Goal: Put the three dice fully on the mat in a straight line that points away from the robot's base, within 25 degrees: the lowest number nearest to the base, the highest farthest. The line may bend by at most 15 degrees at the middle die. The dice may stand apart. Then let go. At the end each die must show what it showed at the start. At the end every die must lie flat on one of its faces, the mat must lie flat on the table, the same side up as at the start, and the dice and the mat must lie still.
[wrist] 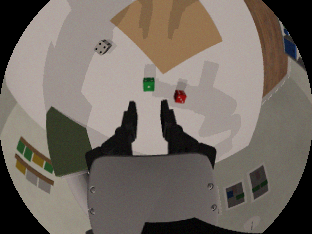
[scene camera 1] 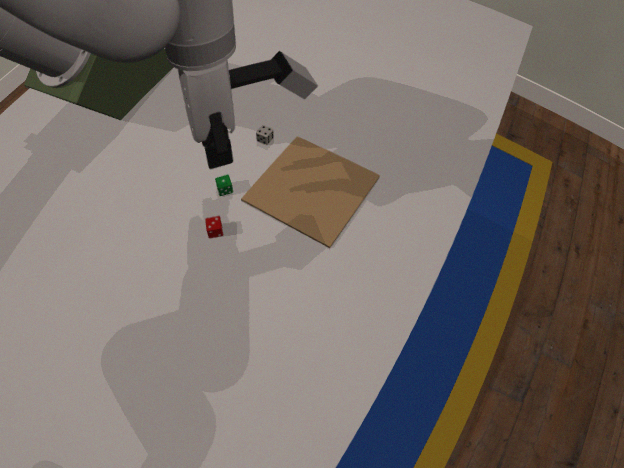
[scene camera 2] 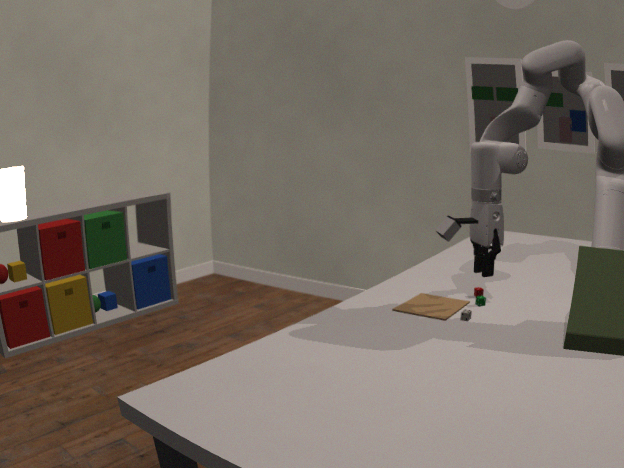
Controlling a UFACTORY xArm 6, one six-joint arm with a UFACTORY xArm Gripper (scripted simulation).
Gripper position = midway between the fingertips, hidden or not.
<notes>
In view: my gripper (scene camera 1: 217,153) and a tan mat (scene camera 1: 310,189).
The tan mat also shows in scene camera 2 (scene camera 2: 442,308). My gripper is seen too in the wrist view (wrist: 148,108) and in scene camera 2 (scene camera 2: 483,274).
</notes>
